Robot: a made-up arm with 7 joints.
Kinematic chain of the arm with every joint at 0, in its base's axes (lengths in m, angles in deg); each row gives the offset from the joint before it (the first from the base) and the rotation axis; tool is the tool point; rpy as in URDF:
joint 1: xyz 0 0 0.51 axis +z
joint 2: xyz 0 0 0 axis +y
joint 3: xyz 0 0 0.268 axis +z
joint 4: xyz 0.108 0 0 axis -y
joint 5: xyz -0.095 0 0.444 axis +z
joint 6: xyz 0 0 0 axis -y
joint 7: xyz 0.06 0 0 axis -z
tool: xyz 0 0 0 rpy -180 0 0
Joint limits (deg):
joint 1: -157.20..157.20
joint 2: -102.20..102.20
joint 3: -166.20..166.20
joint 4: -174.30..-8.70
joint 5: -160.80..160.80
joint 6: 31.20..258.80
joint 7: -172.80..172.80
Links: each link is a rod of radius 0.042 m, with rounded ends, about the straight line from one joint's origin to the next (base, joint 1, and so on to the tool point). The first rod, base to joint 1, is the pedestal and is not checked.
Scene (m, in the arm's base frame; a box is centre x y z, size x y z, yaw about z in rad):
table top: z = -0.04
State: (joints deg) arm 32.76 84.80 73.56 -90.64 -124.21 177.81 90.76
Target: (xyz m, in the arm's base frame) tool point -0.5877 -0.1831 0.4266
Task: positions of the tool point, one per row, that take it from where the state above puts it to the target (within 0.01 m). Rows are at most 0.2 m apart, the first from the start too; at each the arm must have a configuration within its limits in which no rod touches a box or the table.
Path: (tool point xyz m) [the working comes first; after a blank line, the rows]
Joints at the target: 128.85 94.10 78.55 -102.41 -122.40 161.13 90.76
Straight joint move there: clear.

1: -0.1812 0.6100 0.4275
2: -0.3324 0.5387 0.4255
3: -0.4591 0.4308 0.4242
4: -0.5526 0.2944 0.4237
5: -0.6069 0.1392 0.4240
6: -0.6187 -0.0237 0.4249
7: -0.5877 -0.1831 0.4266

